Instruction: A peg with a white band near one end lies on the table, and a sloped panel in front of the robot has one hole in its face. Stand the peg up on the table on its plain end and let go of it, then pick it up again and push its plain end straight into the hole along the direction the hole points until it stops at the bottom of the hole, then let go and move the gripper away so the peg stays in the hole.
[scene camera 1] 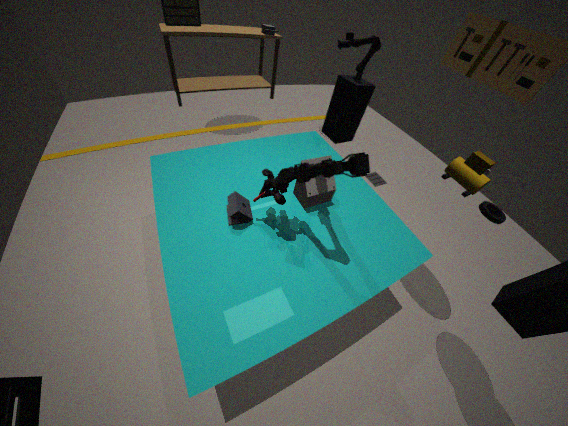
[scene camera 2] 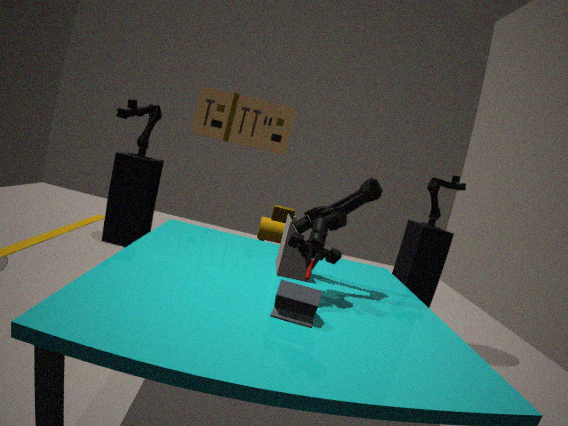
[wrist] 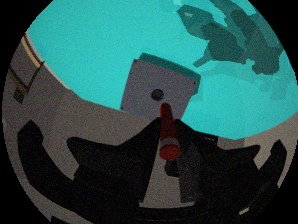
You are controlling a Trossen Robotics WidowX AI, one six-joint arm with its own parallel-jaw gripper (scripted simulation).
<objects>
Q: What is my gripper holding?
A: A red peg.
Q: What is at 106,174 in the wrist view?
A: My gripper.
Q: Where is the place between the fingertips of my gripper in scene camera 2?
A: At 309,268
</objects>
